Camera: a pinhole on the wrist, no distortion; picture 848 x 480 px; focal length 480.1 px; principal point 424.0 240.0 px. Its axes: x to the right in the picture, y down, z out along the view. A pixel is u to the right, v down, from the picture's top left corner.
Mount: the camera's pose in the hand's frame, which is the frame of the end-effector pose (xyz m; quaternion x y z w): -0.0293 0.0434 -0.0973 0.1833 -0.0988 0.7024 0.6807
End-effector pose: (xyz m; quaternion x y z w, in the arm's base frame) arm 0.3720 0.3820 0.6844 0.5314 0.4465 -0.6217 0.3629
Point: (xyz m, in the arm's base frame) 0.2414 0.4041 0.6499
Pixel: 146 74
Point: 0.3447 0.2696 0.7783
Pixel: 521 441
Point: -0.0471 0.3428 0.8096
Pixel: 90 328
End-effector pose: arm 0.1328 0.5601 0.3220 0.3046 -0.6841 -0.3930 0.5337
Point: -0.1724 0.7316 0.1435
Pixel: 506 439
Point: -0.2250 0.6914 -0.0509
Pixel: 363 450
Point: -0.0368 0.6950 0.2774
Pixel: 609 414
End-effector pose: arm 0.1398 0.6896 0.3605 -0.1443 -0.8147 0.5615 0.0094
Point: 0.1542 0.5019 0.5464
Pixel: 127 402
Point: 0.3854 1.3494 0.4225
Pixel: behind the camera
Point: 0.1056 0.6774 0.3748
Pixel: 351 93
